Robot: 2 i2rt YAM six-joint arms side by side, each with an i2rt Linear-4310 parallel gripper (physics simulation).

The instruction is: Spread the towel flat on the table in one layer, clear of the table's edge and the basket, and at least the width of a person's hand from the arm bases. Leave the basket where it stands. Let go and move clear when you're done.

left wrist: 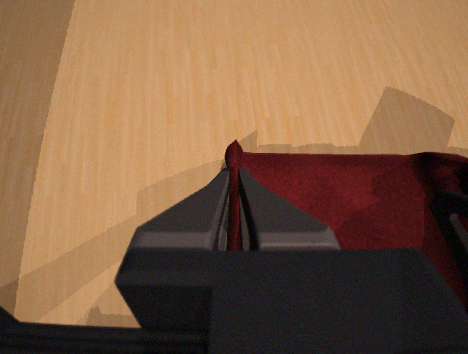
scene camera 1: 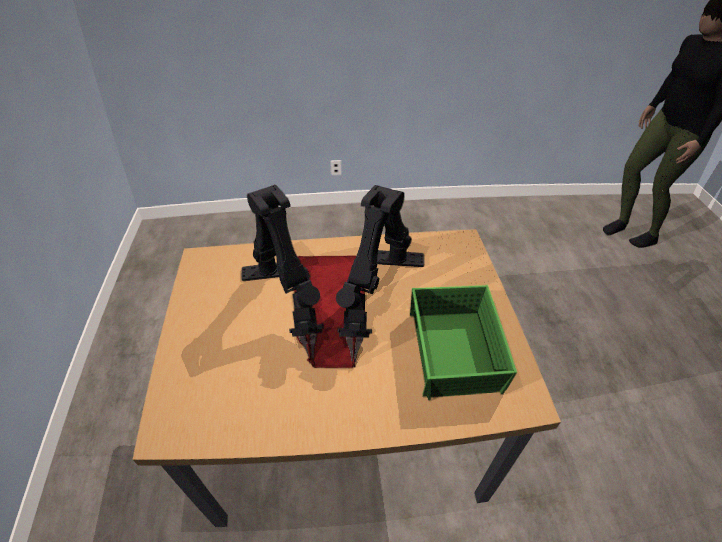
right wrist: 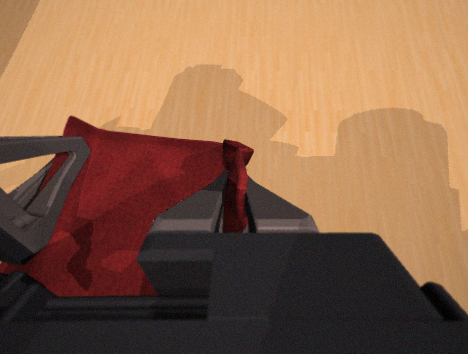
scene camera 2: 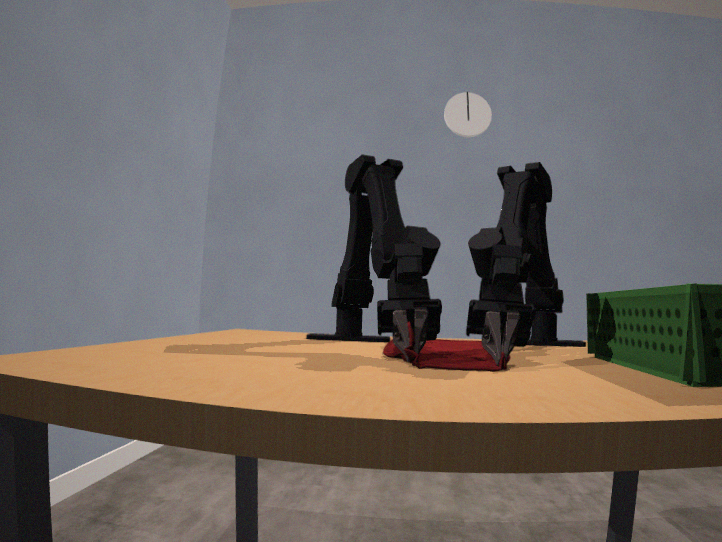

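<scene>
The red towel (scene camera 1: 329, 277) (scene camera 2: 457, 354) (left wrist: 310, 190) (right wrist: 130, 170) lies on the table as a long strip reaching back between the arm bases, partly hidden by the arms. My left gripper (scene camera 1: 354, 362) (scene camera 2: 500, 360) (left wrist: 234, 177) is shut on the towel near its front corner at the right of the picture. My right gripper (scene camera 1: 312, 360) (scene camera 2: 412, 357) (right wrist: 233, 177) is shut on the towel near the front corner at the left, where the cloth is bunched upright. Wrinkles show between the grippers in the right wrist view.
A green basket (scene camera 1: 469, 383) (scene camera 2: 647, 332) stands on the table (scene camera 1: 268, 431) (scene camera 2: 262, 390), to the right of the towel. The arm bases (scene camera 1: 402, 258) (scene camera 1: 256, 273) are at the back of the table, on either side of the towel's far end. A person (scene camera 1: 691, 87) stands beyond at the upper right.
</scene>
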